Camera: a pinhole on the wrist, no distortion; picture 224 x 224 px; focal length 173.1 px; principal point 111.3 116.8 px. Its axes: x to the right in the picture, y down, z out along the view. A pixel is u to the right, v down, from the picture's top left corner.
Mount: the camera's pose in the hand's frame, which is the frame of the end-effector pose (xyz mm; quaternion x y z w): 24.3 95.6 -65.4 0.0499 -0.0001 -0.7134 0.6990
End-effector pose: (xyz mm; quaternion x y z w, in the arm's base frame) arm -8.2 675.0 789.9 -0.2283 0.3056 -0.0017 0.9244
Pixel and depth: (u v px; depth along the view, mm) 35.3 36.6 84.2
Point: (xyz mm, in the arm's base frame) -31.5 799.8 760.2
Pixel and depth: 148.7 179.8 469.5
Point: 357.2 785.6 1006.0
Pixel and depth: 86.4 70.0 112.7
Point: -7.8 790.0 785.9
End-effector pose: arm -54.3 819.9 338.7 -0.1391 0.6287 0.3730 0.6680
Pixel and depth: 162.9 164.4 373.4
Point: 193.2 1021.7 285.9
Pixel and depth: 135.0 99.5 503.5
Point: 269.3 1074.4 469.1
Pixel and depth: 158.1 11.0 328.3
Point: 144.4 905.1 566.2
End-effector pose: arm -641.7 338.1 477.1 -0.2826 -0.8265 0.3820 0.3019
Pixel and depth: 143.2 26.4 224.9
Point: -665.1 216.4 335.5
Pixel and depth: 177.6 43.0 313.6
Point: -727.5 115.9 353.5
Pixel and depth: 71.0 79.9 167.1
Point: -670.0 343.6 318.4
